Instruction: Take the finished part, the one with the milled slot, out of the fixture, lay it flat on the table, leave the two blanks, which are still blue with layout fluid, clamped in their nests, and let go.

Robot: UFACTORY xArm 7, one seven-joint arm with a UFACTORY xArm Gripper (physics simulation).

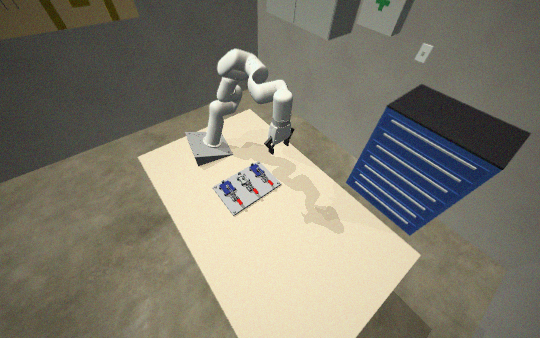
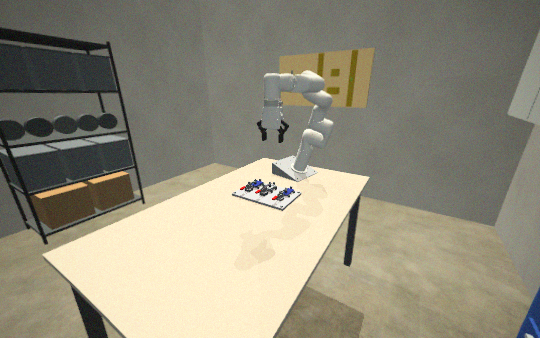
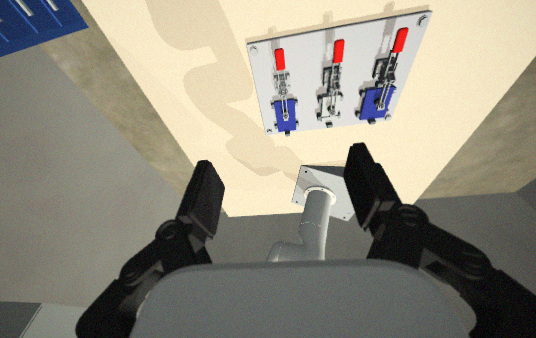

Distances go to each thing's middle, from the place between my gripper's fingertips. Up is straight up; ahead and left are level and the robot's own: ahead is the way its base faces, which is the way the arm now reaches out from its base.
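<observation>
I find the fixture plate (image 1: pixel 248 198) 360 mm below my hand, and it is also 130 mm to the right of my hand and 110 mm behind it.
</observation>
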